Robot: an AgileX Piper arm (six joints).
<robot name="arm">
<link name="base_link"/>
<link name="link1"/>
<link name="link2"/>
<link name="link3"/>
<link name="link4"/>
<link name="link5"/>
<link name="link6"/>
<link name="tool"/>
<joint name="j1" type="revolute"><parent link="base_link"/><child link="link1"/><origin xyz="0 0 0.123"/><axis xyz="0 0 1"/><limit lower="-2.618" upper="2.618"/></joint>
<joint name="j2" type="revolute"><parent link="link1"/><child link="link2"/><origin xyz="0 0 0"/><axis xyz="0 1 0"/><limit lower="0" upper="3.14"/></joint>
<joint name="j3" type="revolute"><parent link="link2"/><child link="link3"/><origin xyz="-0.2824 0 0.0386"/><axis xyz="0 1 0"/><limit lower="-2.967" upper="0"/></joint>
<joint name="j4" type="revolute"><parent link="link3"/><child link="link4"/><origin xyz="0.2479 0 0.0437"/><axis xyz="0.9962 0 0.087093"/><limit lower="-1.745" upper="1.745"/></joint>
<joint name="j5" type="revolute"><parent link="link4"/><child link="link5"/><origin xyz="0 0 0"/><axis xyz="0 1 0"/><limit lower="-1.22" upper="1.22"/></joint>
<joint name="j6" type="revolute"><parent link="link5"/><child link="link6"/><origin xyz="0.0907 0 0.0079"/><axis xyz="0.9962 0 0.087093"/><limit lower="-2.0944" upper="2.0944"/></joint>
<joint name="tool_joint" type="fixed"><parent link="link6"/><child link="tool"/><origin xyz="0 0 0" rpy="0 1.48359 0"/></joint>
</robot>
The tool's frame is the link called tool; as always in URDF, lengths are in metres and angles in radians.
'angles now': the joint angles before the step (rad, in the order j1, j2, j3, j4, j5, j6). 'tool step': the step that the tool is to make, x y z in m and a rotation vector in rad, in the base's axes. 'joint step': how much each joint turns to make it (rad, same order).
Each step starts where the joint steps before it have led.
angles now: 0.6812, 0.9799, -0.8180, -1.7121, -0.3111, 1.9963
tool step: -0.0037, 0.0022, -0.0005, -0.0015, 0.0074, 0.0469
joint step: 0.0000, -0.0001, 0.0002, 0.0002, -0.0475, -0.0002
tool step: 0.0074, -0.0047, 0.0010, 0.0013, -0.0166, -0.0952
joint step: -0.0001, 0.0001, -0.0004, -0.0031, 0.0965, 0.0008
